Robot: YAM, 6 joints.
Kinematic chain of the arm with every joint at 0, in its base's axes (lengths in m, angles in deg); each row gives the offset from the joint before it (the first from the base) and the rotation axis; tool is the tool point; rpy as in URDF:
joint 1: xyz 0 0 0.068 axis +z
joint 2: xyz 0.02 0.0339 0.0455 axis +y
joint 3: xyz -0.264 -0.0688 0 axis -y
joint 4: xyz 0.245 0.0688 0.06 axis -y
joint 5: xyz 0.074 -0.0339 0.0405 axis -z
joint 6: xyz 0.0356 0 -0.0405 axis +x
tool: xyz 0 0 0 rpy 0 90 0
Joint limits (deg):
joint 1: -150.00..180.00
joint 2: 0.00..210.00
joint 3: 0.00..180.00
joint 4: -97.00..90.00
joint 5: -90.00..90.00
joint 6: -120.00..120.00
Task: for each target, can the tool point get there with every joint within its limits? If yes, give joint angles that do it. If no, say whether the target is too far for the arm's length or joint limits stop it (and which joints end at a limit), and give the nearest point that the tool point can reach.
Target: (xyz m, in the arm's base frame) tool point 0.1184 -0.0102 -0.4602
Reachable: no: joint limits stop it (at a limit: joint 2) | nearest point 0.1461 -0.0126 -0.3657 | short by 0.099 m
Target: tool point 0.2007 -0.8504 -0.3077
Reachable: no: too far | nearest point 0.1335 -0.5657 -0.1634 | short by 0.326 m
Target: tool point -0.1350 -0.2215 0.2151
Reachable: yes | joints -118.89 77.04 22.49 59.39 18.35 -23.95
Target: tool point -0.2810 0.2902 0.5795
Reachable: yes | joints 138.25 119.34 148.59 13.45 55.73 81.90
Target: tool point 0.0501 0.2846 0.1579
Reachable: yes | joints 83.17 97.92 57.96 -46.88 26.45 74.82
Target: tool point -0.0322 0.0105 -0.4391
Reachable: no: joint limits stop it (at a limit: joint 2) | nearest point -0.0799 0.0261 -0.3408 | short by 0.110 m
